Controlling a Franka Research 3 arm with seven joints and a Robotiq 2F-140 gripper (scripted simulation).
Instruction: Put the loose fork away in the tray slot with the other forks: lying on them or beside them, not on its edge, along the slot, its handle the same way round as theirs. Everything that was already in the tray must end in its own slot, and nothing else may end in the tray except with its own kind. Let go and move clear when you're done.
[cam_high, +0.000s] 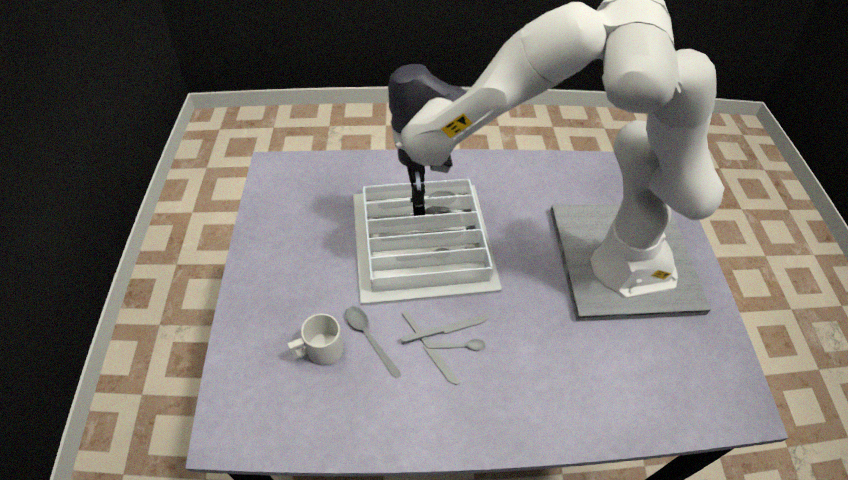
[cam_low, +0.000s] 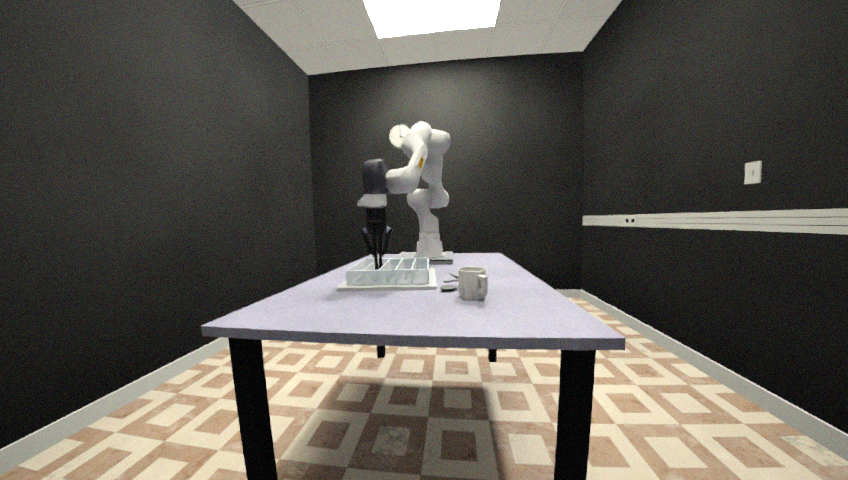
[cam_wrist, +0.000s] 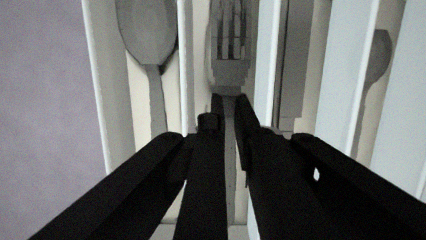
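Right now the spoon is 11 cm to the left of my hand, 5 cm below it and 4 cm behind it. Round my hand: white mug: 36 cm to the left, 20 cm ahead, 3 cm below; knife: 31 cm to the left, 6 cm below, 4 cm behind.
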